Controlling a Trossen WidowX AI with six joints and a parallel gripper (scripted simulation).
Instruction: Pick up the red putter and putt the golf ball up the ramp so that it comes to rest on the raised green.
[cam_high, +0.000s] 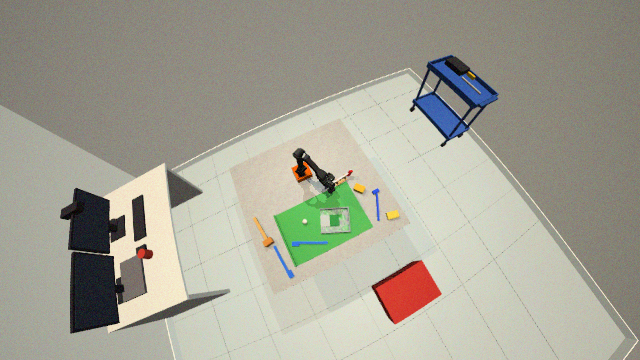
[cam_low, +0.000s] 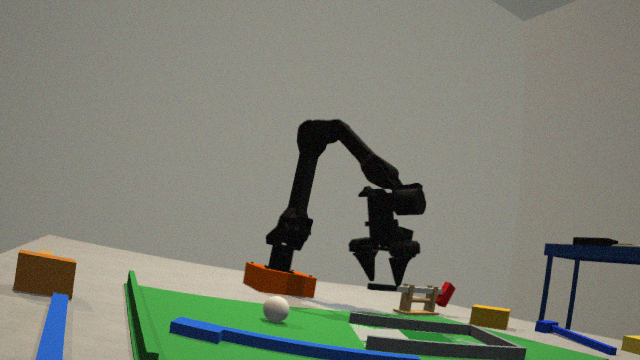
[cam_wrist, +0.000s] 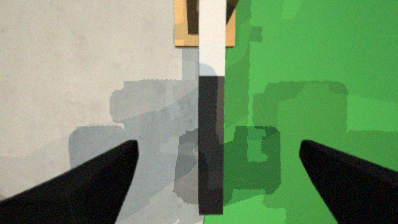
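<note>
My gripper tip is 110 mm to the right of the red putter, 30 mm past it and 10 mm above it. From my gripper tip the other things lie so: white golf ball (310 mm to the right, 210 mm ahead, 50 mm below).
</note>
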